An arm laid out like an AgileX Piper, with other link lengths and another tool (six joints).
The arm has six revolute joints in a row. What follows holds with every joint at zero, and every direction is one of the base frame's.
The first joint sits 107 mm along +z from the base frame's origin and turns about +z.
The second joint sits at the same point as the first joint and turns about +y.
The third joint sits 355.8 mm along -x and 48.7 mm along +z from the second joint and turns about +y.
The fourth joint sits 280.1 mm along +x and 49.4 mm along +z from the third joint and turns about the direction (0.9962, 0, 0.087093).
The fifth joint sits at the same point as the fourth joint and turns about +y.
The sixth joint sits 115.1 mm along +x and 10.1 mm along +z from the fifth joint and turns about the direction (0.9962, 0, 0.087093).
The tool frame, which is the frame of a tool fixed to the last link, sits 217.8 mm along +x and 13 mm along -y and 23.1 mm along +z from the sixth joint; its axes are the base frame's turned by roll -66.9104, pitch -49.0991 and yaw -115.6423 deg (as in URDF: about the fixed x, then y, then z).
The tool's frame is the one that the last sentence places.
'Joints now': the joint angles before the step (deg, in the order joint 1, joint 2, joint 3, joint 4, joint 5, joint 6). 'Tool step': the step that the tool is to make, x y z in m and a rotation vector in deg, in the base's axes. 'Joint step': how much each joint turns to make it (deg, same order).
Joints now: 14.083, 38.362, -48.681, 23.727, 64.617, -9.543
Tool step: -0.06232, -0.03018, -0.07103, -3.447, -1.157, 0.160
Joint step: -0.003, -16.316, 13.126, -3.408, 3.147, -0.036
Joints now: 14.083, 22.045, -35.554, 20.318, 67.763, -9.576
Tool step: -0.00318, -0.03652, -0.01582, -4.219, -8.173, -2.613
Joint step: -0.002, -11.163, 4.858, -6.610, -0.630, -0.002
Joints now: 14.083, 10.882, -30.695, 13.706, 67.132, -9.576
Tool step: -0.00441, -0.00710, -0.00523, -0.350, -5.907, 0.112
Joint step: 0.002, -8.189, 3.266, -1.079, -0.495, -1.144
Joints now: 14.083, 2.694, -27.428, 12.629, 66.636, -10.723
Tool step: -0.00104, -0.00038, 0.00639, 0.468, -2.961, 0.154
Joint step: -0.003, -2.939, 0.306, 0.002, -0.285, -0.374
